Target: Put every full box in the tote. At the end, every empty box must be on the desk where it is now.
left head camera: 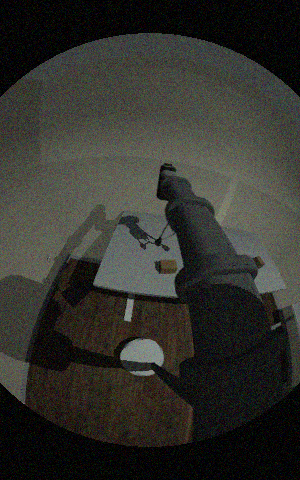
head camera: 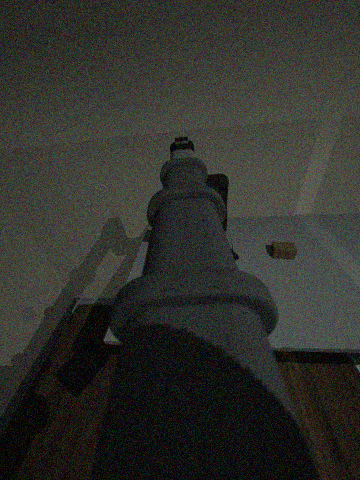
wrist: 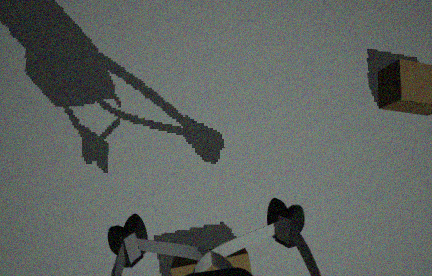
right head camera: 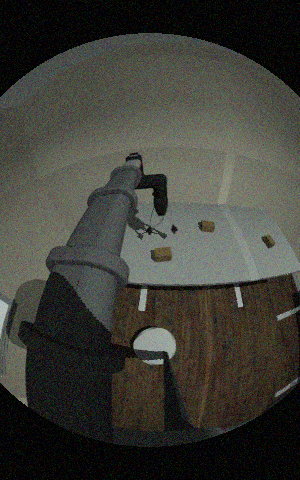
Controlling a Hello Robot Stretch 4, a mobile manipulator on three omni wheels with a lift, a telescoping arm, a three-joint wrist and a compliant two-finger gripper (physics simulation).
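Note:
The desk [head camera: 320, 315] [left head camera: 117, 275] [right head camera: 200, 267] [wrist: 310, 165] has a pale top with three small tan boxes on it. The near box [left head camera: 168, 266] [right head camera: 162, 254] [wrist: 242, 261] shows partly at the bottom of the wrist view, below my fingers. The middle box [head camera: 284, 250] [left head camera: 259, 261] [right head camera: 207, 226] [wrist: 415, 85] stands farther right. The right box [right head camera: 269, 241] is near the desk's right end. Whether any box is full or empty cannot be told. My gripper [right head camera: 162, 229] [wrist: 207, 222] is open and empty above the desk, behind the near box. The tote does not show.
My arm [head camera: 187, 235] [left head camera: 202, 230] [right head camera: 102, 220] reaches over the desk and hides part of it in the head views. A white round disc [left head camera: 142, 355] [right head camera: 156, 344] lies on the wooden floor [left head camera: 100, 410] [right head camera: 240, 350] before the desk. A wall stands behind the desk. The scene is dim.

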